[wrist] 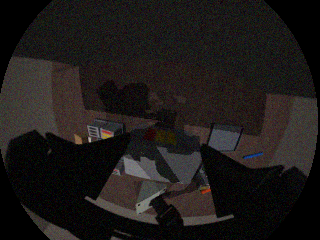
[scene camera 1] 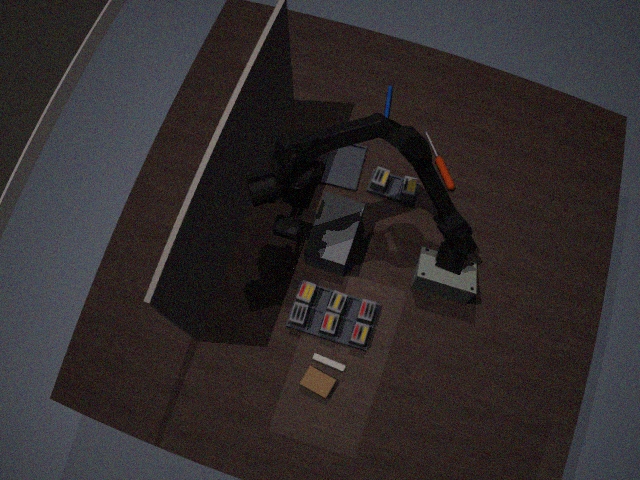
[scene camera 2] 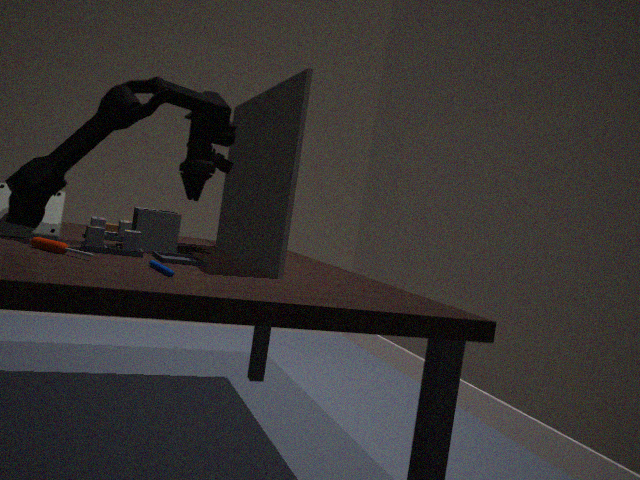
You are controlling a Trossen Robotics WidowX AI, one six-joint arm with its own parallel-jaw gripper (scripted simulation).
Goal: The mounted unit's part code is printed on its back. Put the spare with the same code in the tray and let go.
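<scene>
Mounted unit (scene camera 1: 330,243), (scene camera 2: 160,230), (wrist: 156,153). Grey panel (scene camera 2: 258,197). Gripper (scene camera 2: 192,200), (wrist: 166,142): open, holding nothing.
</scene>
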